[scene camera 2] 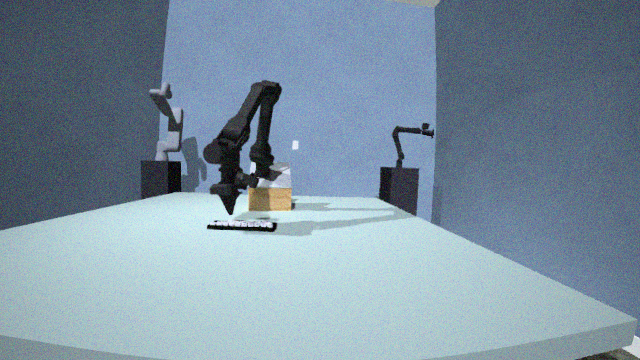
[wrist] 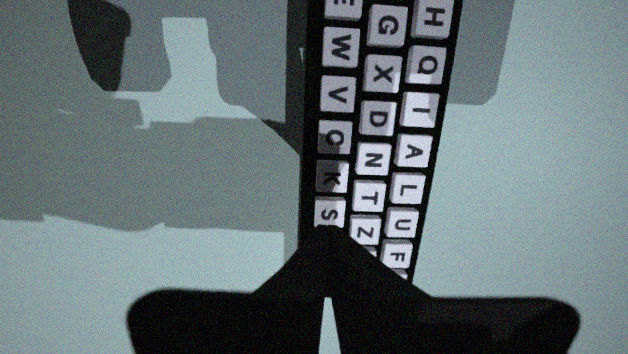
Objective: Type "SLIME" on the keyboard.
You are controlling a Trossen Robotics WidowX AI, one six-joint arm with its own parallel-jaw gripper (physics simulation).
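Places are measured from the arm's base along level axes (x right, y ahead, z up), in metres.
Where they show: gripper, fingertip midpoint: (scene camera 2: 230, 214) (wrist: 326, 234); arm's base at its link origin: (scene camera 2: 262, 172).
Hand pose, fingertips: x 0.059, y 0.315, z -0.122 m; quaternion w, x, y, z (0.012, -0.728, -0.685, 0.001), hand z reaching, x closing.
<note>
Things, the pixels of their top centre, and the offset from my fingertips. "pt": a spot on its surface instead. Level surfaces: height alone.
- black keyboard at its top centre: (wrist: 377, 129) (scene camera 2: 242, 222) dx -0.043, dy +0.024, dz -0.017 m
- S key at its top centre: (wrist: 329, 214) dx -0.001, dy +0.003, dz -0.017 m
- L key at its top centre: (wrist: 408, 189) dx -0.014, dy +0.042, dz -0.017 m
- I key at its top centre: (wrist: 421, 109) dx -0.052, dy +0.044, dz -0.017 m
- E key at a spot on its surface: (wrist: 343, 7) pt dx -0.092, dy +0.008, dz -0.017 m
- table at its surface level: dz -0.033 m
The black keyboard (scene camera 2: 242, 228) (wrist: 311, 150) with pale, jumbled letter keys lies on the table. In the wrist view it runs up and down the view with its letters turned sideways. The S key (wrist: 329, 212) shows just ahead of the fingertips, its lower edge covered. The L key (wrist: 408, 189) and I key (wrist: 420, 110) are in the right-hand column; the E key (wrist: 343, 7) is cut off at the top. The M key does not show in the wrist view. My gripper (scene camera 2: 230, 213) (wrist: 326, 234) is shut and empty, pointing down, its tips a little above the keyboard.
A wooden box (scene camera 2: 270, 199) with a pale upper part stands behind the keyboard on the table (scene camera 2: 320, 290). Beyond the table, a grey arm (scene camera 2: 174, 120) stands on a dark pedestal (scene camera 2: 154, 180) at left, and a black arm (scene camera 2: 398, 145) on another pedestal (scene camera 2: 400, 187) at right.
</note>
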